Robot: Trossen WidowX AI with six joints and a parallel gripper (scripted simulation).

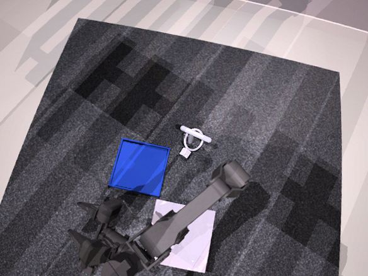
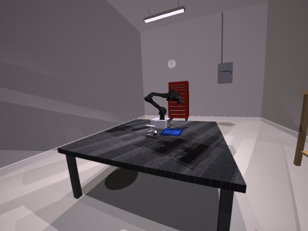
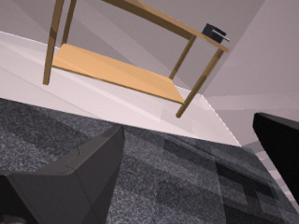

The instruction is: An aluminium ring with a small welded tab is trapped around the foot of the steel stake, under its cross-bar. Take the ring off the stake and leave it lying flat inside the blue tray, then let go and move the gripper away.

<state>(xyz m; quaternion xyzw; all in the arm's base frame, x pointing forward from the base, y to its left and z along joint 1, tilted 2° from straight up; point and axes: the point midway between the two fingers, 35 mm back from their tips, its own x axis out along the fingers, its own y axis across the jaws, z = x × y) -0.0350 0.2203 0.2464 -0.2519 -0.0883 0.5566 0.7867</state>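
The aluminium ring lies 36 cm ahead of my gripper tip, 31 cm below it and 28 cm to the right of it. From my gripper tip the other things lie so: blue tray 33 cm below, 23 cm ahead, 10 cm to the right.
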